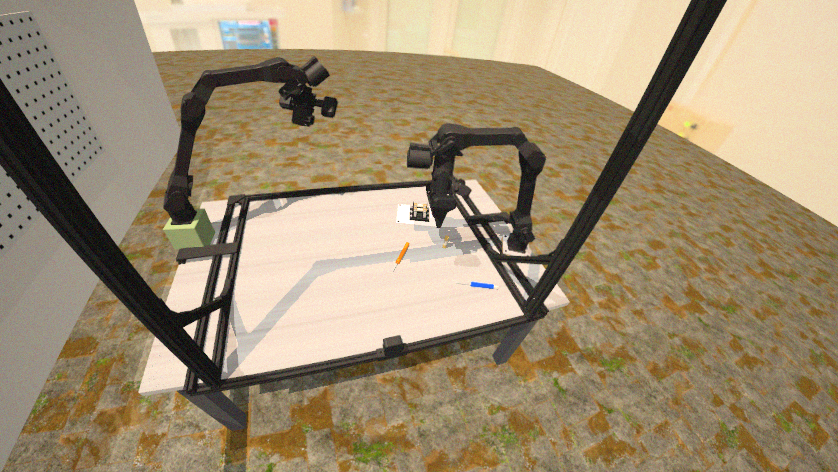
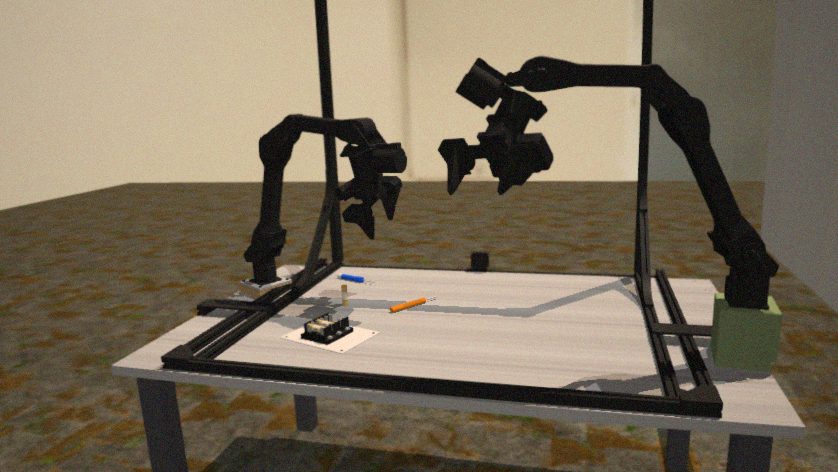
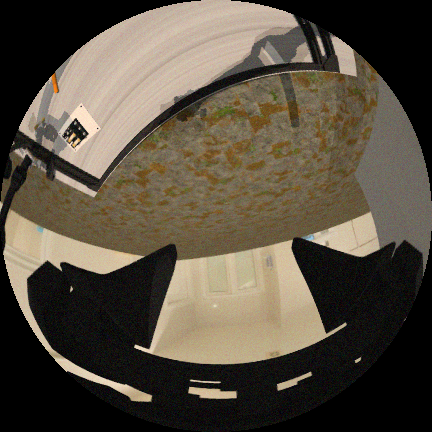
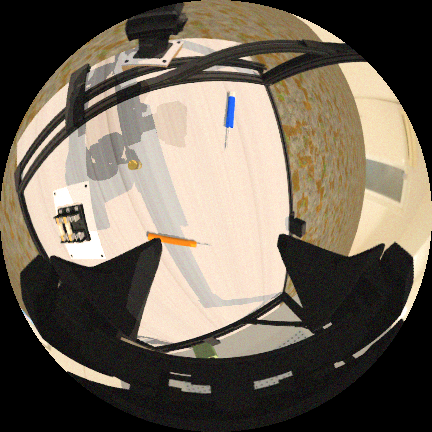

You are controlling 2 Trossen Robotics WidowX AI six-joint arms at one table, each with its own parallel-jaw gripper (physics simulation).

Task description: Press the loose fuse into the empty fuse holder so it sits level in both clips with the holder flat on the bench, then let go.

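Where they show: left gripper, fingertip midpoint: [image 1: 316,112] [image 2: 473,193] [image 3: 236,247]; right gripper, fingertip midpoint: [image 1: 436,222] [image 2: 381,229] [image 4: 220,242]; left arm's base, origin of the base link: [image 1: 184,218] [image 2: 746,302]; right arm's base, origin of the base link: [image 1: 516,246] [image 2: 265,280] [image 4: 152,49].
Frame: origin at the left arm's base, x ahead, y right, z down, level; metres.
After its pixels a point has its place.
Observation:
The loose fuse [image 1: 445,241] @(x 0.863, y 0.094, z 0.076 m) [image 2: 344,294] @(x 0.863, y 0.084, z 0.079 m) [image 4: 134,164] @(x 0.865, y 0.093, z 0.058 m), a small tan cylinder with brass ends, stands upright on the bench, apart from the holder. The black fuse holder [image 1: 419,211] @(x 0.811, y -0.106, z 0.096 m) [image 2: 327,329] @(x 0.789, y -0.135, z 0.079 m) [image 3: 75,131] @(x 0.782, y -0.105, z 0.079 m) [image 4: 72,223] @(x 0.812, y -0.094, z 0.097 m) sits on a white plate [image 1: 403,214] @(x 0.746, y -0.104, z 0.107 m) [image 2: 364,335] @(x 0.732, y -0.082, z 0.107 m) [image 3: 88,118] @(x 0.735, y -0.117, z 0.107 m) [image 4: 75,194] @(x 0.863, y -0.063, z 0.107 m). Two fuses lie side by side in it; the position on the side toward the loose fuse looks empty. My right gripper [image 2: 381,228] @(x 0.789, y 0.158, z -0.070 m) [image 4: 220,242] @(x 0.789, y 0.158, z -0.070 m) is open and empty, above the bench near the holder and loose fuse. My left gripper [image 2: 476,192] @(x 0.430, y -0.278, z -0.234 m) [image 3: 236,247] @(x 0.430, y -0.278, z -0.234 m) is open and empty, raised high and away from both.
An orange screwdriver [image 1: 402,253] @(x 0.706, y 0.119, z 0.097 m) [image 2: 408,304] @(x 0.706, y 0.107, z 0.099 m) [image 3: 55,83] [image 4: 172,240] @(x 0.710, y 0.113, z 0.096 m) lies near the loose fuse. A blue screwdriver [image 1: 482,285] @(x 0.940, y 0.284, z 0.097 m) [image 2: 352,277] @(x 0.939, y 0.274, z 0.097 m) [image 4: 230,112] @(x 0.936, y 0.276, z 0.095 m) lies farther from the holder. A black frame borders the bench, with tall posts. A green block [image 1: 196,230] @(x 0.049, y 0.045, z 0.016 m) [image 2: 745,334] @(x 0.005, y -0.050, z 0.042 m) supports the left arm.

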